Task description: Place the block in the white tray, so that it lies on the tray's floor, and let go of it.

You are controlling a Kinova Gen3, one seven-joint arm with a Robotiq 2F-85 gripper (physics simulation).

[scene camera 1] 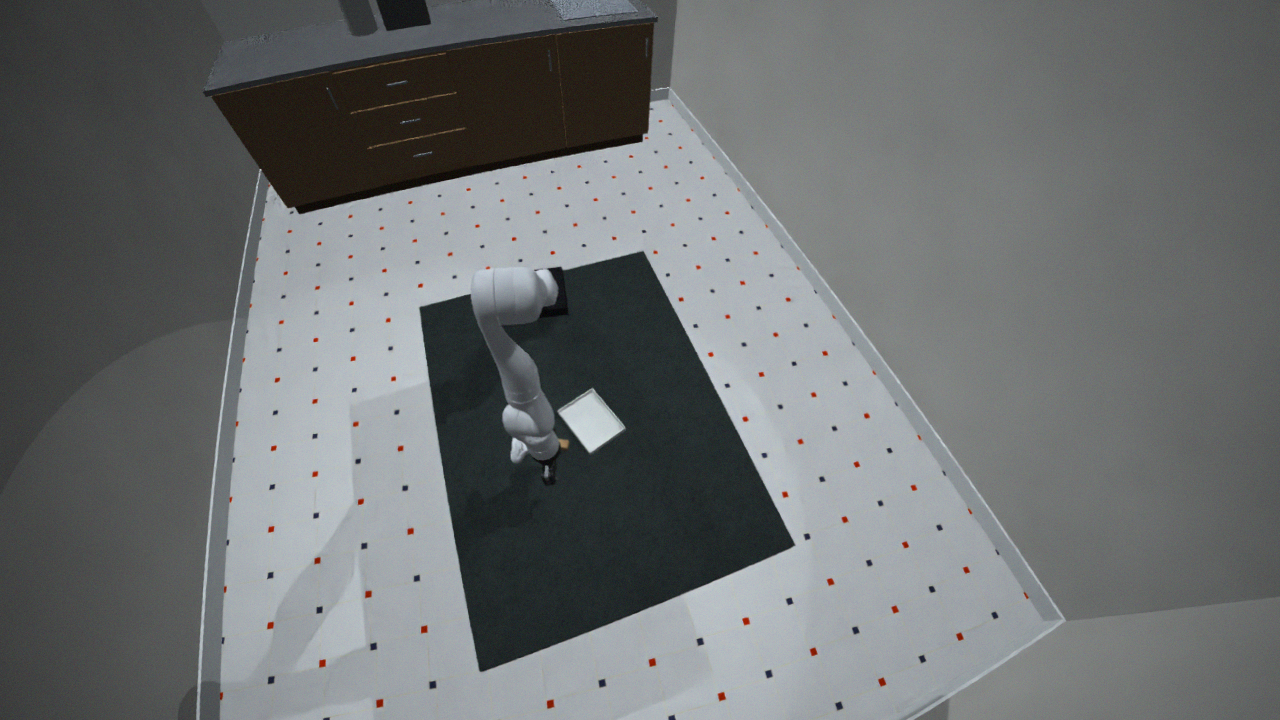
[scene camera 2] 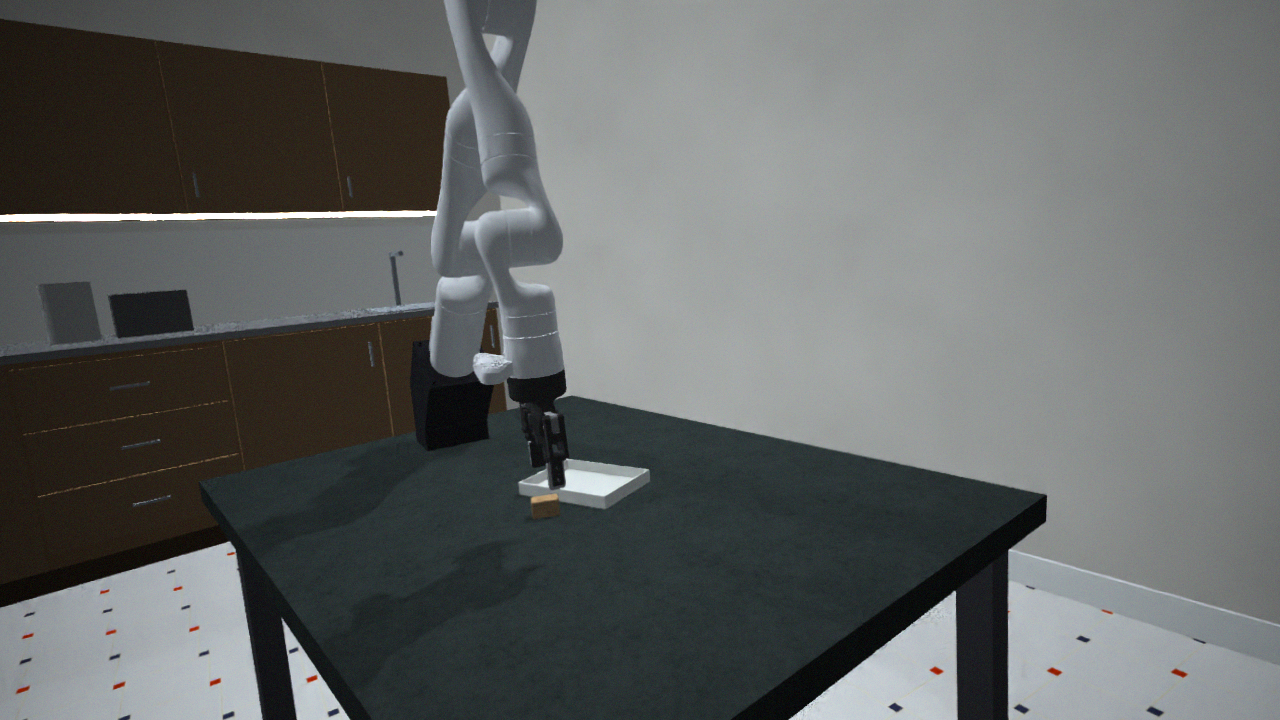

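Seen in the pictures: gripper, fingertip midpoint: [scene camera 1: 553,462] [scene camera 2: 548,476]; arm's base at its link origin: [scene camera 2: 454,360].
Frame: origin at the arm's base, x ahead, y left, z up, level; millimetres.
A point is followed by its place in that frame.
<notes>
A small tan wooden block [scene camera 1: 563,444] {y -140, x 431, z -160 mm} [scene camera 2: 544,506] {y -153, x 433, z -168 mm} lies on the dark table, outside the tray and close beside its near left corner. The white tray [scene camera 1: 609,440] {y -15, x 476, z -174 mm} [scene camera 2: 628,490] {y -19, x 476, z -178 mm} lies flat on the table, with low walls and a bare floor. My gripper [scene camera 1: 548,478] {y -189, x 492, z -101 mm} [scene camera 2: 546,474] {y -189, x 492, z -101 mm} is open, with no block between its fingers. It points down and hangs above the table, near the block. In scene camera 2 its fingertips show just above the block and in front of the tray's left part. In scene camera 1 the wrist partly hides the gripper.
The dark table [scene camera 1: 626,537] {y -99, x 742, z -185 mm} [scene camera 2: 680,573] {y -179, x 705, z -185 mm} bears everything. The arm's black base block [scene camera 1: 558,300] {y 30, x 40, z -25 mm} [scene camera 2: 452,411] {y -11, x -9, z -105 mm} stands at the back of the table. A brown kitchen cabinet [scene camera 1: 501,98] [scene camera 2: 125,429] stands beyond the table, and a plain wall is at the right.
</notes>
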